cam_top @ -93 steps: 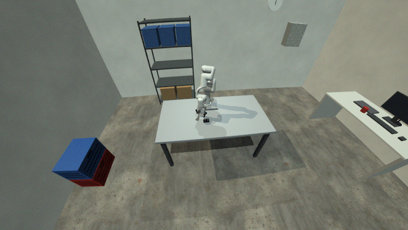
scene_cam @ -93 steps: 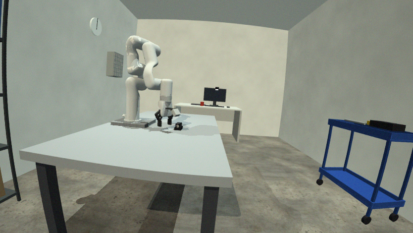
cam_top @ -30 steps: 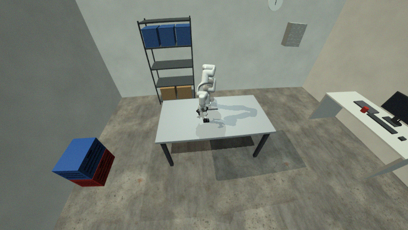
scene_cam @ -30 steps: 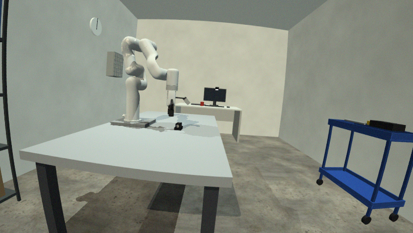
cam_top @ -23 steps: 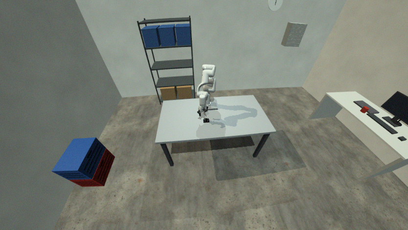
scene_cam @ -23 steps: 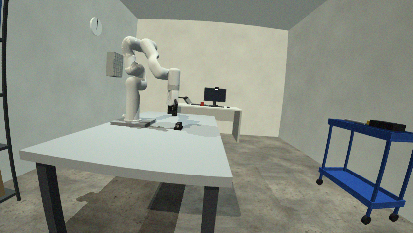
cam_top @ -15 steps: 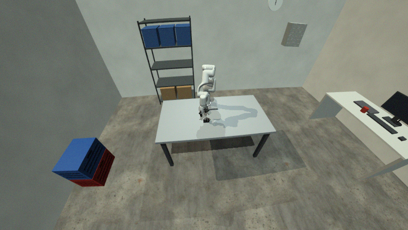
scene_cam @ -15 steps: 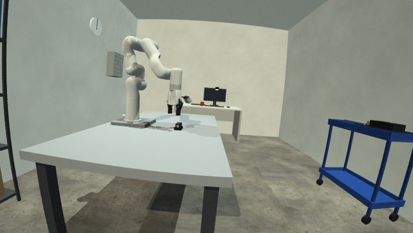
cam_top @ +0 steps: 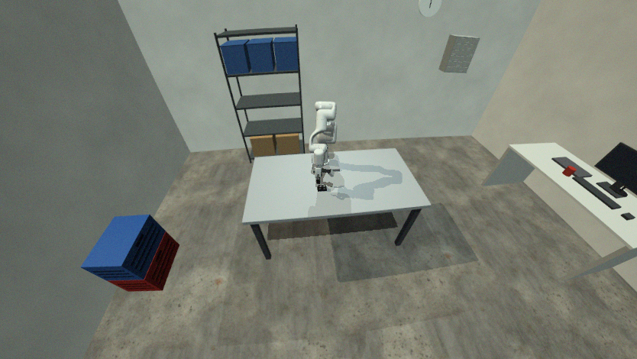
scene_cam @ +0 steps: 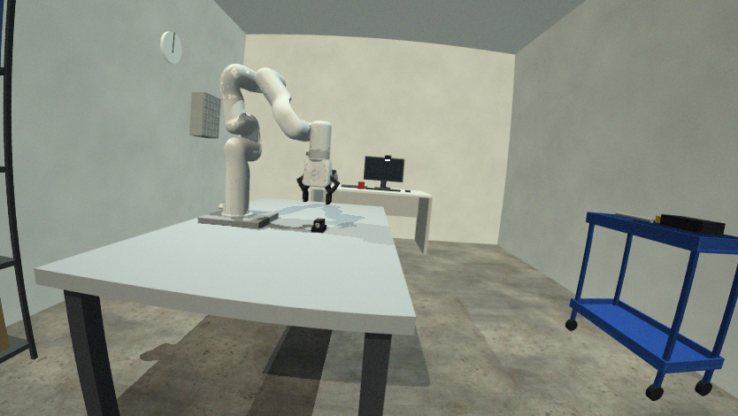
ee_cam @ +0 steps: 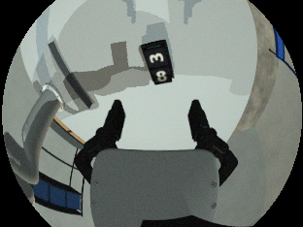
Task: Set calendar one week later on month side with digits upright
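Now: hand 9 cm above the cube, 1 cm to the right of it and 1 cm short of it.
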